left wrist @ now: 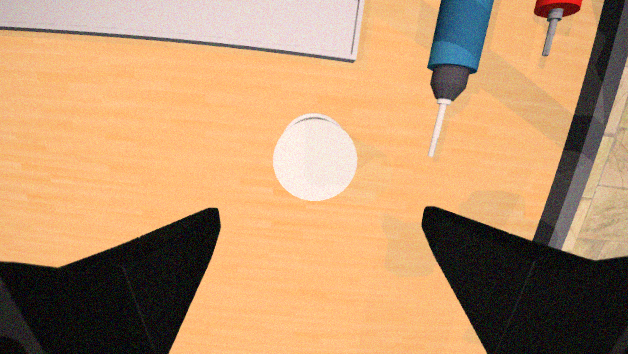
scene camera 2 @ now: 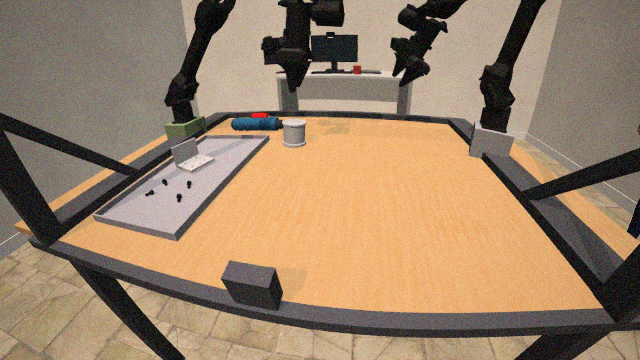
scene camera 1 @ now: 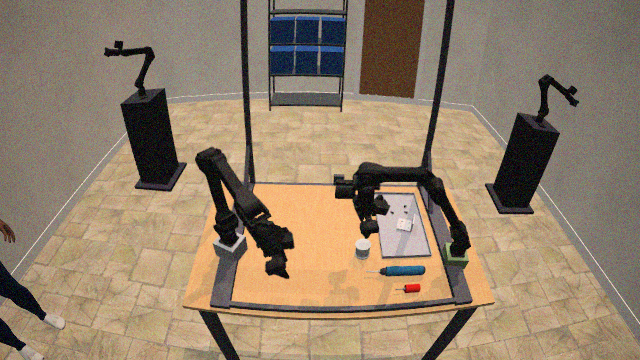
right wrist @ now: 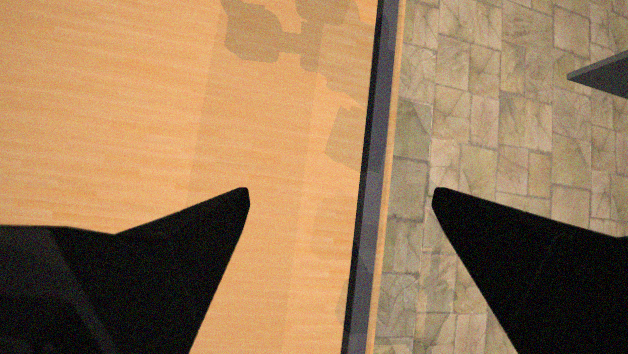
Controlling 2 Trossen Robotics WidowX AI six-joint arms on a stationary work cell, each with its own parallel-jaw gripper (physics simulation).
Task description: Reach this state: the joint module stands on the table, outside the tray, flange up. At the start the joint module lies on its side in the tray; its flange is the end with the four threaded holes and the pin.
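Where they show: left gripper, fingertip midpoint: (left wrist: 322, 217) (scene camera 2: 295, 89); right gripper, fingertip midpoint: (scene camera 2: 396, 81) (scene camera 1: 287, 269) (right wrist: 340, 196); left arm's base, origin of the base link: (scene camera 2: 184, 120) (scene camera 1: 457, 251); right arm's base, origin of the base link: (scene camera 2: 493, 127) (scene camera 1: 228, 239).
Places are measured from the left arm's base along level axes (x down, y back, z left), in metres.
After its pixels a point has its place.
Observation:
The joint module (scene camera 1: 363, 248) @(y -0.405, x -0.005, z 0.018 m) (scene camera 2: 294, 133) @(y -0.418, x 0.018, z -0.031 m) (left wrist: 315, 159) @(y -0.405, x -0.005, z -0.005 m), a white-grey cylinder with a wider rim at each end, stands upright on the table, outside the grey tray (scene camera 1: 390, 248) @(y -0.286, x 0.053, z -0.047 m) (scene camera 2: 135, 212) @(y -0.229, x 0.053, z -0.383 m) (left wrist: 200, 25) @(y -0.322, x 0.053, z -0.130 m). Its upper face looks plain white in the left wrist view, with no holes or pin visible; its lower end is hidden against the table. My left gripper (scene camera 1: 369, 231) @(y -0.414, x -0.088, z -0.002 m) (scene camera 2: 293, 86) @(y -0.414, x -0.088, z -0.002 m) (left wrist: 322, 217) @(y -0.414, x -0.088, z -0.002 m) is open and empty, above the module and apart from it. My right gripper (scene camera 1: 278, 272) @(y -0.655, x -0.090, z 0.233 m) (scene camera 2: 404, 79) @(y -0.655, x -0.090, z 0.233 m) (right wrist: 340, 196) @(y -0.655, x -0.090, z 0.233 m) is open and empty, above the table near its edge, away from the module.
A white bracket (scene camera 1: 404, 225) @(y -0.222, x 0.041, z -0.182 m) (scene camera 2: 196, 163) @(y -0.234, x 0.040, z -0.198 m) and several small black screws lie in the tray. A blue screwdriver (scene camera 1: 404, 271) @(y -0.235, x 0.022, z 0.100 m) (scene camera 2: 255, 123) @(y -0.243, x 0.029, z 0.068 m) (left wrist: 460, 35) @(y -0.286, x 0.018, z 0.082 m) and a red one (scene camera 1: 412, 288) @(y -0.204, x 0.027, z 0.179 m) (scene camera 2: 259, 115) @(y -0.205, x 0.029, z 0.158 m) (left wrist: 557, 6) @(y -0.230, x 0.033, z 0.167 m) lie near the module. A dark block (scene camera 2: 252, 285) @(y -0.553, x 0.003, z -0.463 m) sits at the table's edge.

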